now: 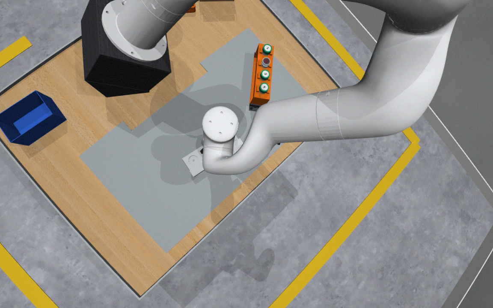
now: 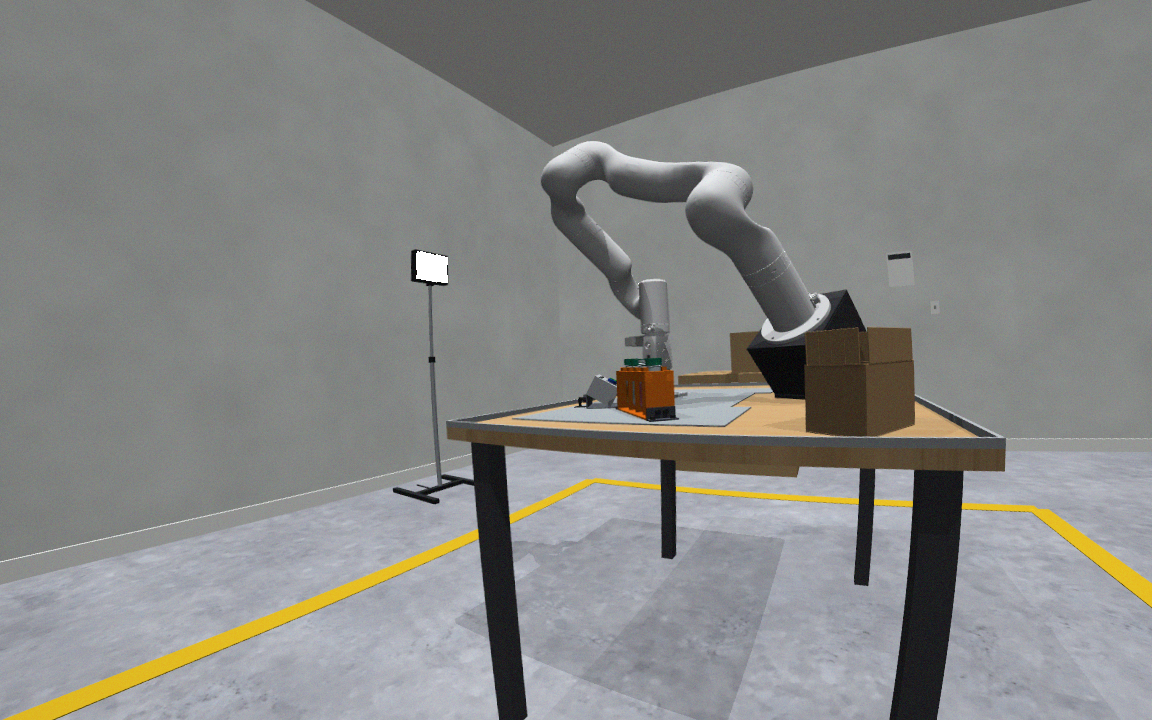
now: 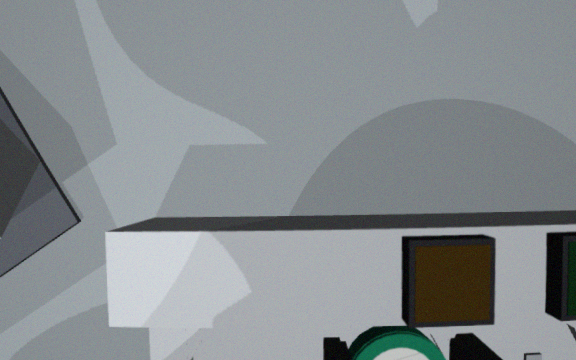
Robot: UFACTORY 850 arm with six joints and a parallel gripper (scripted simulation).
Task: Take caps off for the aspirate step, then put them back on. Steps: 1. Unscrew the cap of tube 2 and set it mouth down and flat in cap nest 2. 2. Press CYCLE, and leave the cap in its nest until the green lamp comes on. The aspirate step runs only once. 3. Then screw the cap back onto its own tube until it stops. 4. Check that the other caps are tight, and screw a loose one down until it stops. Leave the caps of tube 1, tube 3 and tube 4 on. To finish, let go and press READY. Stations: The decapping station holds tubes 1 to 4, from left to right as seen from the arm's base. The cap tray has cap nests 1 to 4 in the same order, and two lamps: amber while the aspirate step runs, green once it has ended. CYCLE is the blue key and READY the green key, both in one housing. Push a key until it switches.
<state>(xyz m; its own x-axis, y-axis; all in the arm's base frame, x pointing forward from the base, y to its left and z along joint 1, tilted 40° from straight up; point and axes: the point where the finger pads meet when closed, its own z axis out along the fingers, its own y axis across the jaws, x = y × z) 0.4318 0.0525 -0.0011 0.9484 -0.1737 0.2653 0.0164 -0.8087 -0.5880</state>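
My gripper is now 2 cm above the green-rimmed cap. The rest, counted from my hand: blue cycle key 2 cm ahead, 19 cm to the left, 3 cm above; key housing 5 cm ahead, 17 cm to the left, 2 cm above; green ready key 5 cm ahead, 15 cm to the left, 3 cm above.
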